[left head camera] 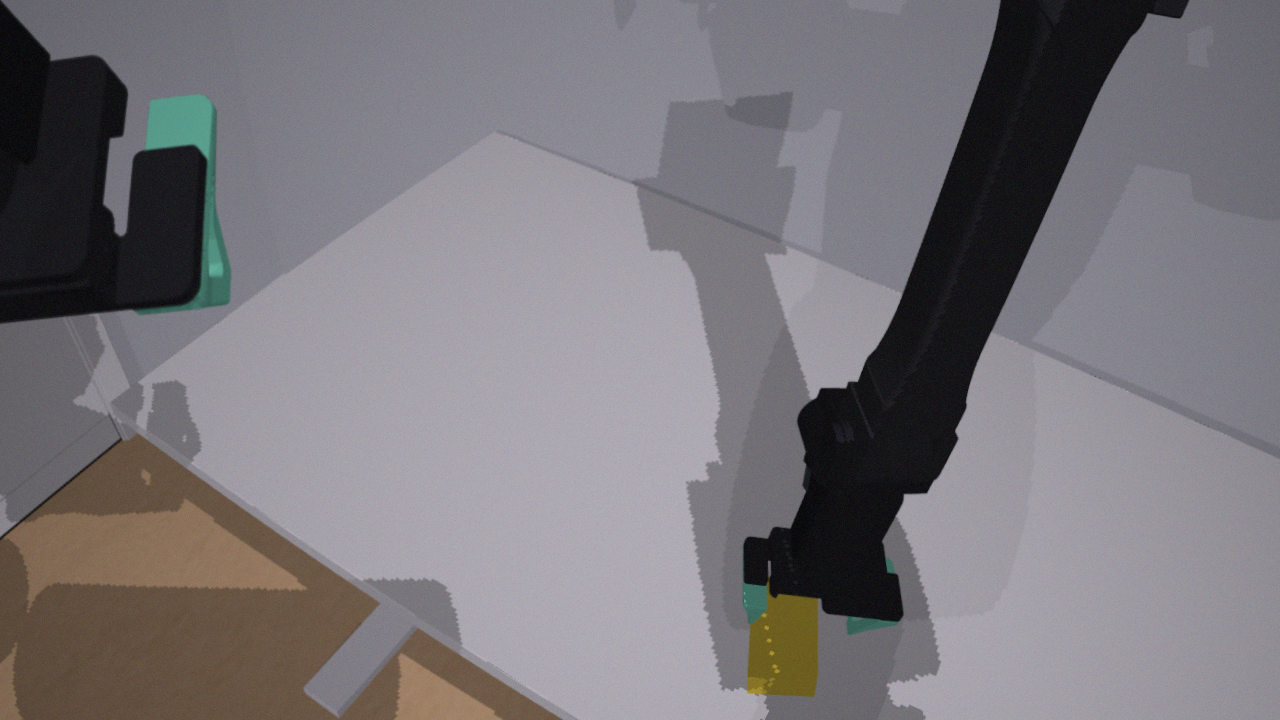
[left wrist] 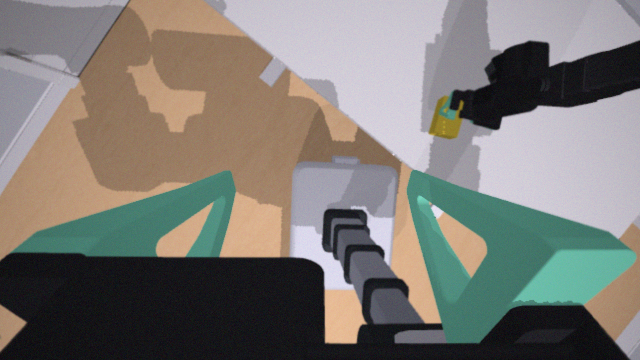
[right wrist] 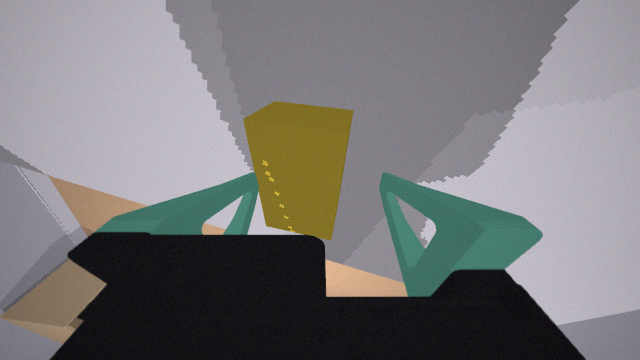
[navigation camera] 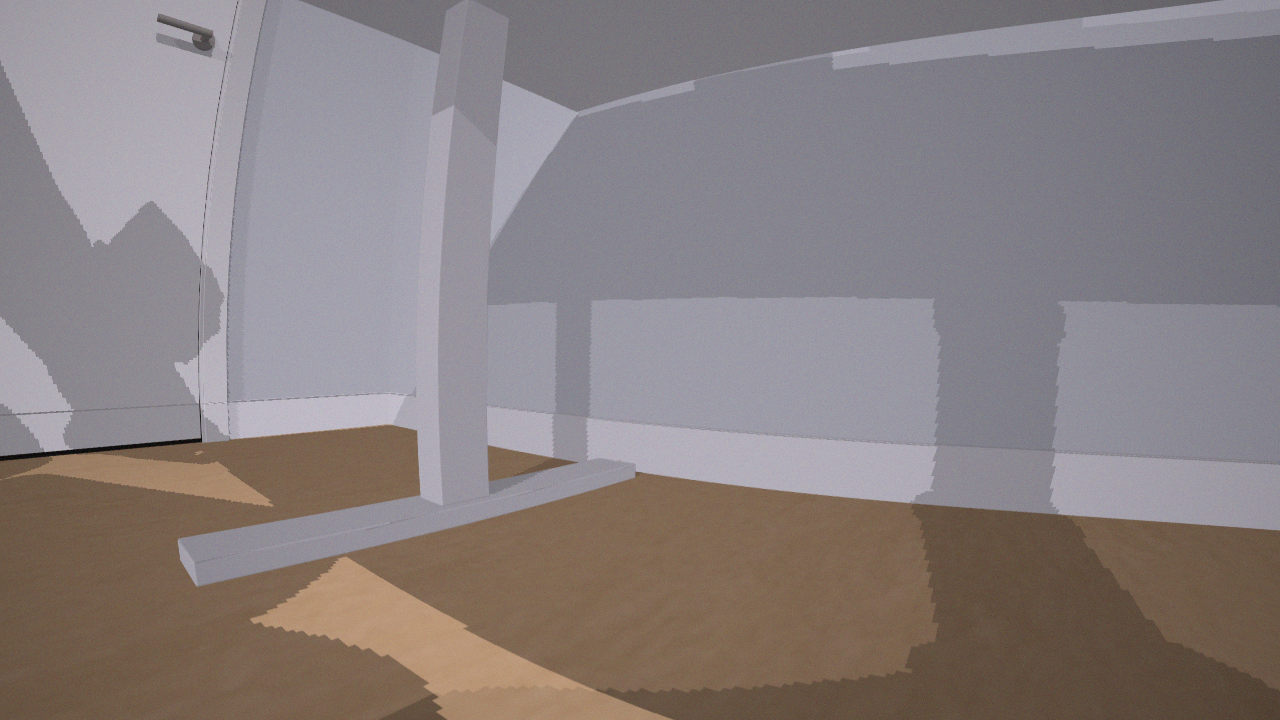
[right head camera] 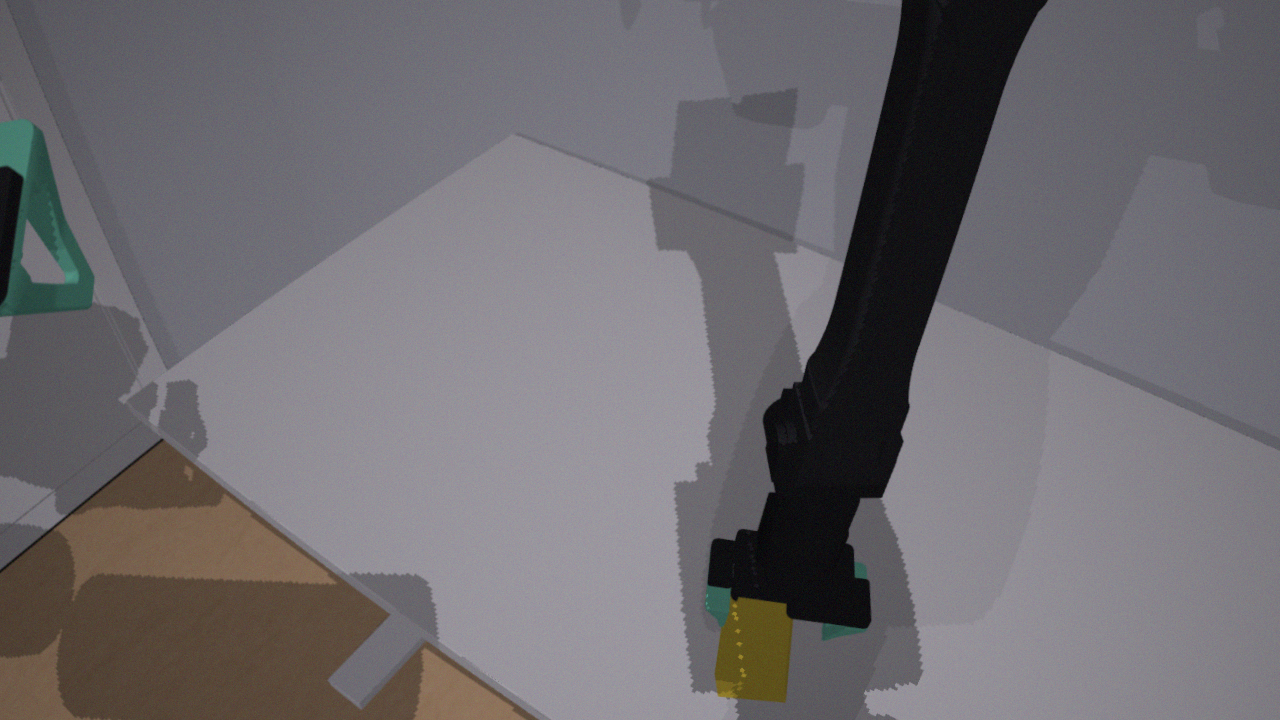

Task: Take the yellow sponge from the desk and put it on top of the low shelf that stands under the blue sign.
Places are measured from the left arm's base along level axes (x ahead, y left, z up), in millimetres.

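Pixels of known places: left gripper, fingertip midpoint: [left head camera: 102,299] [left wrist: 320,180]; right gripper, fingertip midpoint: [left head camera: 799,623] [left wrist: 455,116] [right wrist: 319,179] [right head camera: 772,627].
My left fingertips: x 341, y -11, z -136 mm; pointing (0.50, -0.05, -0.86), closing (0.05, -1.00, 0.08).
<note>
For each thing: its top centre in the pictures, then the offset to it from my left fingertips. "*": a spot on its surface instead. Level surfaces: height alone.
- yellow sponge at its top centre: [right wrist: 300,197] [right head camera: 760,625] [left head camera: 789,621] [left wrist: 453,116] dz -499, dx +136, dy -389 mm
- pale desk at its surface level: dz -554 mm
- desk's leg at a spot on its surface: [navigation camera: 456,295] * dz -992, dx +665, dy +8 mm
The yellow sponge [left head camera: 785,646] [right head camera: 754,658] [left wrist: 444,131] [right wrist: 300,170] rests on the pale desk [left head camera: 492,358] [right head camera: 492,358] [left wrist: 350,40] [right wrist: 100,100]. My right gripper [left head camera: 812,622] [right head camera: 780,626] [right wrist: 319,179] is open and low over the desk. In the right wrist view the sponge shows between its fingers, closer to the finger at the picture's left, and is not gripped. My left gripper [left wrist: 320,180] is open and empty, off to the side and away from the sponge. The low shelf under the blue sign cannot be made out, and no blue sign shows.
The desk's leg [navigation camera: 456,295] stands on a long foot bar [navigation camera: 358,534] [left head camera: 358,658] [right head camera: 375,660] on the wooden floor. A door [navigation camera: 107,134] is at the left and a wall [navigation camera: 760,223] behind. A wood-coloured piece [right wrist: 55,295] shows at the right wrist view's lower left.
</note>
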